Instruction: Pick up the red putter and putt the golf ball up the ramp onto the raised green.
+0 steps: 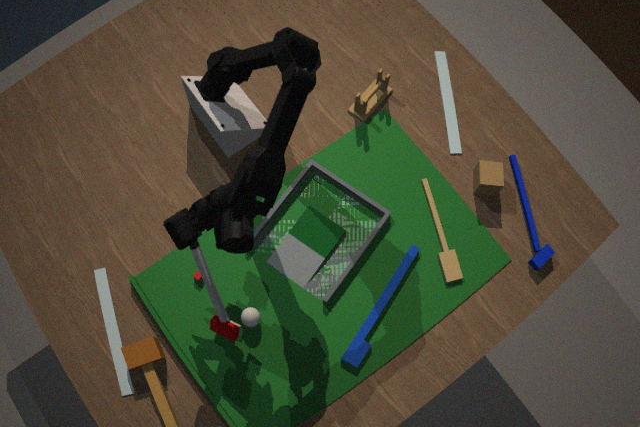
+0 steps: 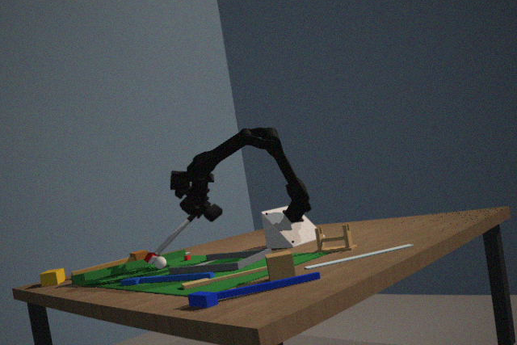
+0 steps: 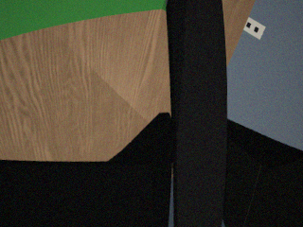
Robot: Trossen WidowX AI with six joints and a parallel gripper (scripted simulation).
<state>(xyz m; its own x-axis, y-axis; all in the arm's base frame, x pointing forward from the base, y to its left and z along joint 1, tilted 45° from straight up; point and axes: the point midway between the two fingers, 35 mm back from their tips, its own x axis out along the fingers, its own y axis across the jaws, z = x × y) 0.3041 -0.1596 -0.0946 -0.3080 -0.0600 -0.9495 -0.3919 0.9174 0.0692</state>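
Right now my gripper tip is 60 mm short of the small red cube, 10 mm to the left of it and 140 mm above it. Round my gripper tip: tan cube: 200 mm ahead, 680 mm to the left, 120 mm below; white golf ball: 200 mm ahead, 50 mm to the left, 130 mm below.
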